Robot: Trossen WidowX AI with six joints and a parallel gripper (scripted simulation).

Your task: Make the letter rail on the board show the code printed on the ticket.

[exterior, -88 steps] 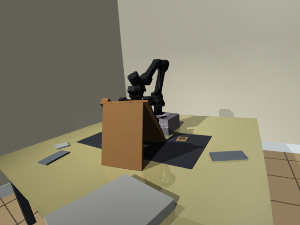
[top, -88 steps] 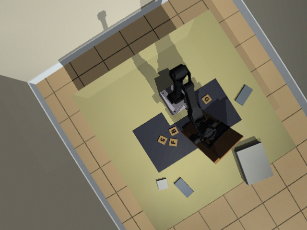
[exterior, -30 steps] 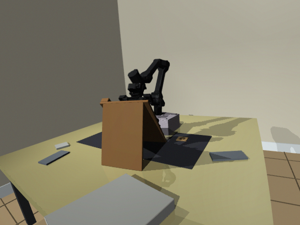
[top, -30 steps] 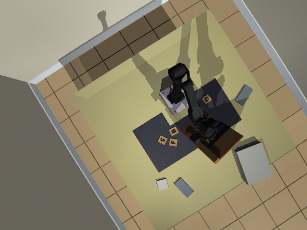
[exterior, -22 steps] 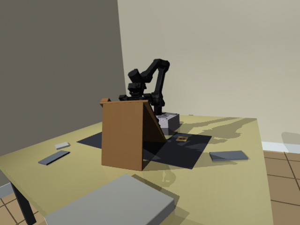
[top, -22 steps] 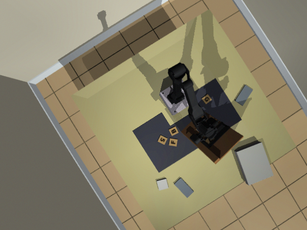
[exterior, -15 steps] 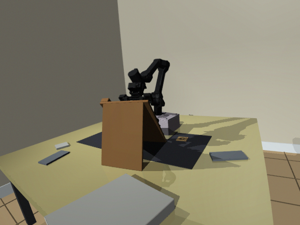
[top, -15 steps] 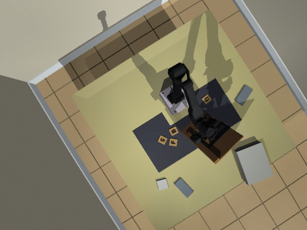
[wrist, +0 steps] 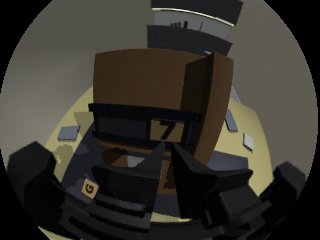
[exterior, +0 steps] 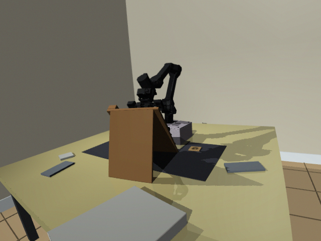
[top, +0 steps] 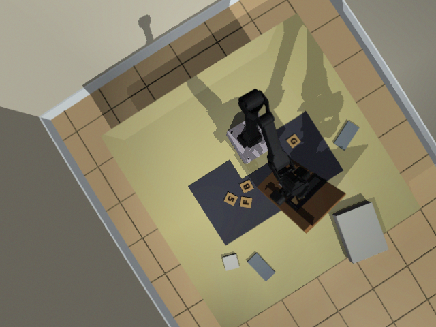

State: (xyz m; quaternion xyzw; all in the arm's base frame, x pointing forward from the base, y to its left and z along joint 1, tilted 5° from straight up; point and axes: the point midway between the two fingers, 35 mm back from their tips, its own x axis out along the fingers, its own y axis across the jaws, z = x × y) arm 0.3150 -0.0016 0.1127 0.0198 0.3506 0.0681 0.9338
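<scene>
Now: the white ticket 110 mm below my gripper tip, 30 mm to the left of it and 30 mm behind it. The rest, counted from my gripper tip: dark mat: 200 mm below, 140 mm behind, 20 mm to the right; then small white block: 470 mm to the right, 200 mm below, 140 mm ahead; then large grey box: 440 mm ahead, 200 mm to the left, 180 mm below.
</scene>
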